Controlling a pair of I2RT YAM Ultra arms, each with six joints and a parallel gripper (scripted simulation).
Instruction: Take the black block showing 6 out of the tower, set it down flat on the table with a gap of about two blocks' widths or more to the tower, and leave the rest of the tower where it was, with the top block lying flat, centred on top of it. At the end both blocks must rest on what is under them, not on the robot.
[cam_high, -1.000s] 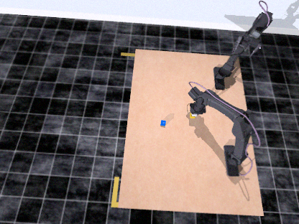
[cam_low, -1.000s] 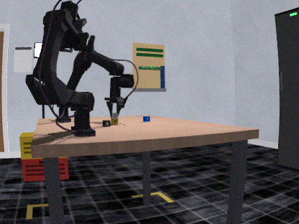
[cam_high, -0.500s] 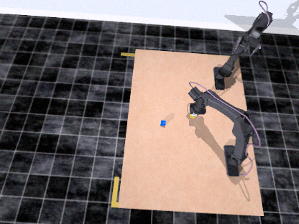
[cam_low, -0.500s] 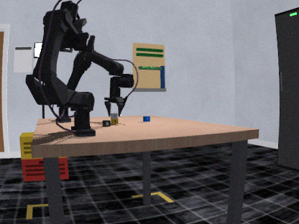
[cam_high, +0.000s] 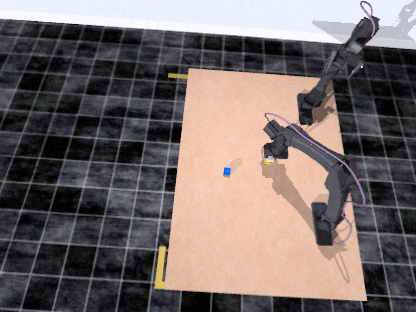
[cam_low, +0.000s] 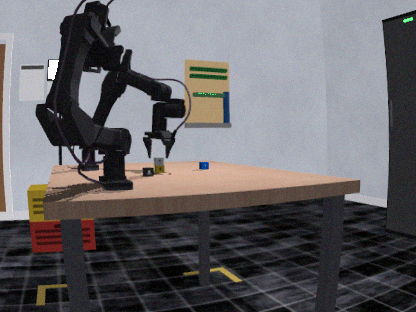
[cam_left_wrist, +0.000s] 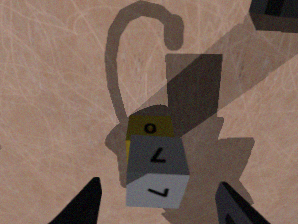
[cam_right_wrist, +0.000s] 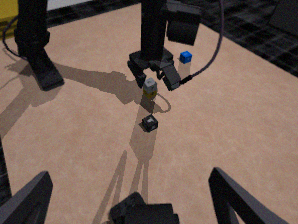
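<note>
The grey block showing 7 lies 20 mm below my left hand. The rest, counted from my left hand: black block showing 6 (100 mm to the right, 70 mm behind, 50 mm below).
</note>
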